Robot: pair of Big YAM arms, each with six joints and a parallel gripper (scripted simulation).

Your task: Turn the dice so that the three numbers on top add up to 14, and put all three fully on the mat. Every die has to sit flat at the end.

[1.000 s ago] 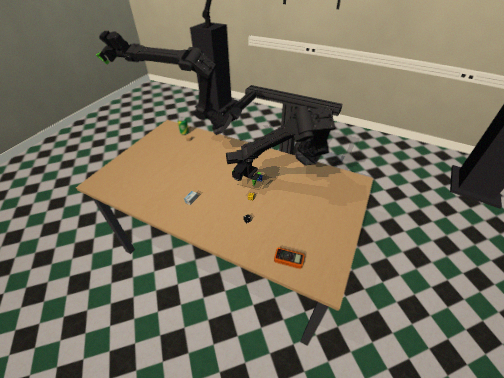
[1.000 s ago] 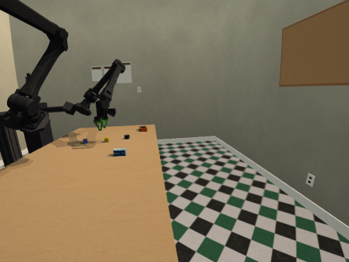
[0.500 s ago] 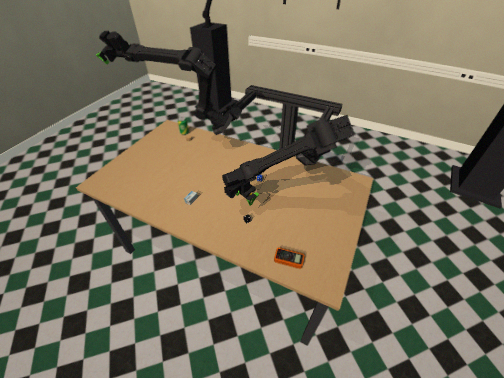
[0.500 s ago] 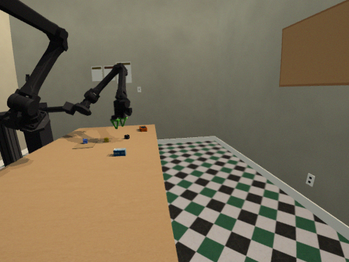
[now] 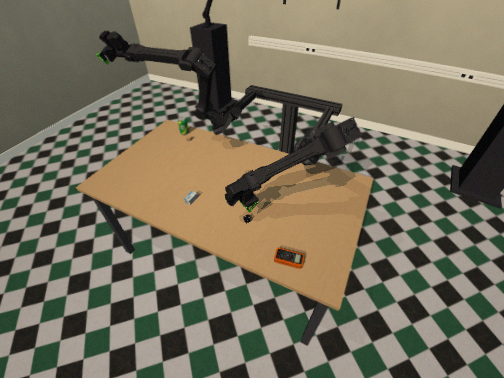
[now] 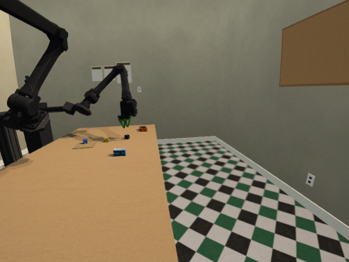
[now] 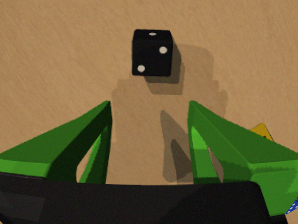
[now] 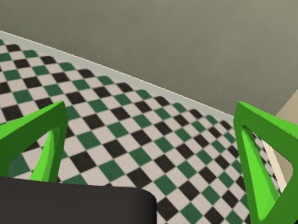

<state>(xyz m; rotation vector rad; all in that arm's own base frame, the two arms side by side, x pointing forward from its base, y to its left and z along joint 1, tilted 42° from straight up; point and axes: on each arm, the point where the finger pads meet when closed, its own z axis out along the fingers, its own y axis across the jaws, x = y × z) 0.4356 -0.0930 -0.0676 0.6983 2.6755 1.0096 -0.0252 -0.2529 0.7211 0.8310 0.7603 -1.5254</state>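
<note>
My left gripper is now 8 cm above the black die. From my left hand the other things lie so: blue die 30 cm behind, 10 cm to the right, 8 cm below; tan mat 28 cm behind, 14 cm to the right, 10 cm below; yellow die 14 cm behind, 7 cm to the right, 8 cm below.
</note>
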